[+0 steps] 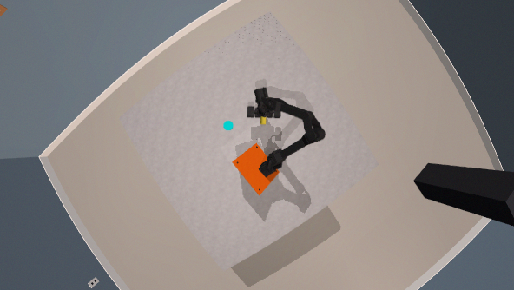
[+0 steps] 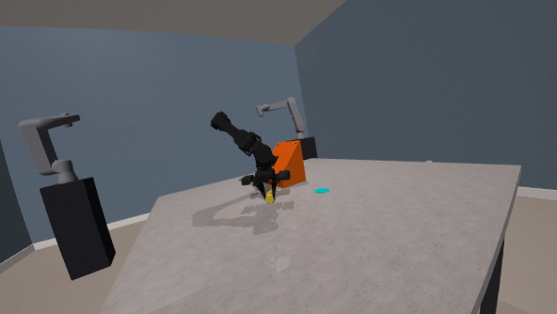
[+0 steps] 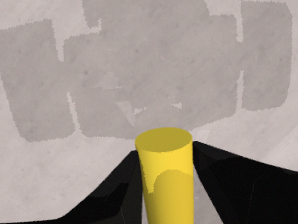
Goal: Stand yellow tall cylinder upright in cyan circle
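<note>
Right now my gripper tip is 10 cm short of the cyan circle, 20 cm to the right of it and 2 cm above it. Also, from my gripper tip: yellow tall cylinder: 2 cm behind, 2 cm to the left.
</note>
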